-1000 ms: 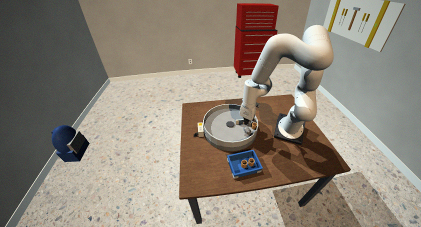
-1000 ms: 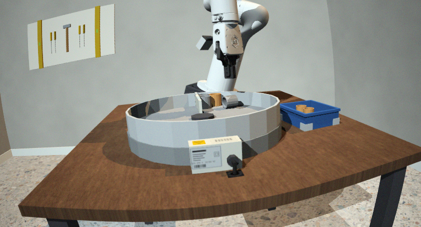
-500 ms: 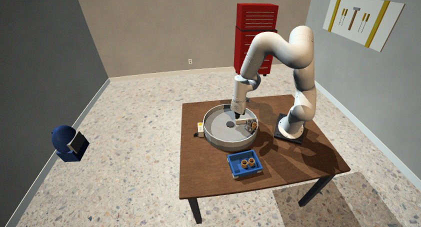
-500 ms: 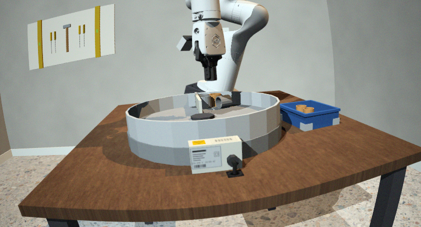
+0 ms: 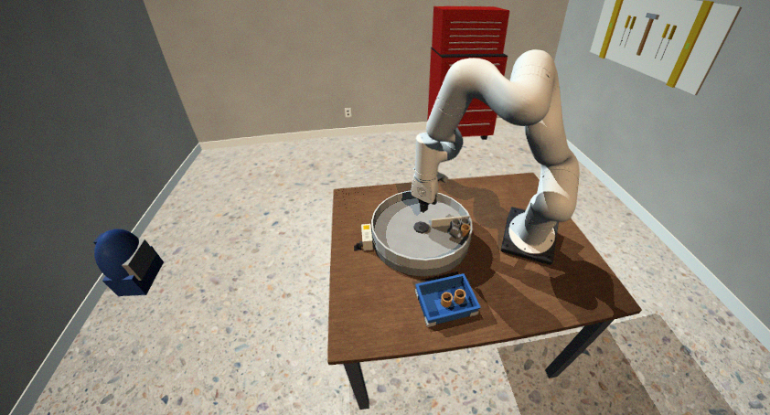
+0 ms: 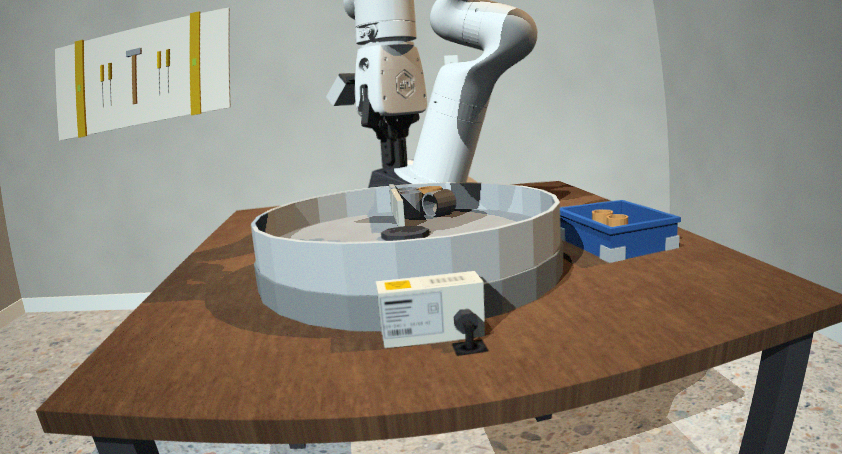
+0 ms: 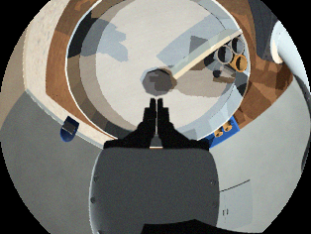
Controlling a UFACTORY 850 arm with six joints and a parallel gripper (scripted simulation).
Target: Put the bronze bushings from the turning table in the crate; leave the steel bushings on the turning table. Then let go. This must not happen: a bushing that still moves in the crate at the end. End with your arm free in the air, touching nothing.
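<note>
Right now my hand is 11 cm above the grey turning table, 1 cm to the right of it and 1 cm short of it. Also, from my hand: blue crate 35 cm to the left, 14 cm below, 1 cm behind.
</note>
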